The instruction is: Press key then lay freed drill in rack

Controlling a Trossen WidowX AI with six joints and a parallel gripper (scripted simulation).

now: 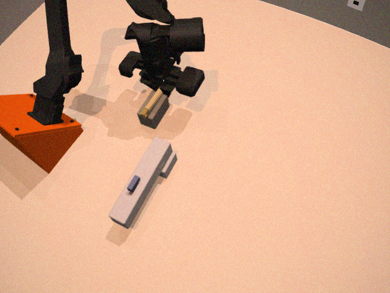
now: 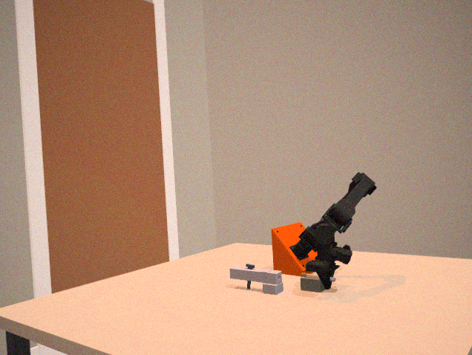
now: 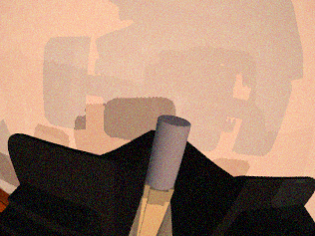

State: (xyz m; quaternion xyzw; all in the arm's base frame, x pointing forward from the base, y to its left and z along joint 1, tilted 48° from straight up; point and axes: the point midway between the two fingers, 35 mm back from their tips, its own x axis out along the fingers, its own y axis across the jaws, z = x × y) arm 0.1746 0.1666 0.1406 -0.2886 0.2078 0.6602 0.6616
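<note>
My gripper tip is 4 cm to the left of the drill and 3 cm below it. The rest, counted from my gripper tip: small blue key (24 cm to the right, 10 cm ahead, 4 cm above); then long grey housing (21 cm to the right, 10 cm ahead, 3 cm above); then grey rack (5 cm to the right, 1 cm above).
</note>
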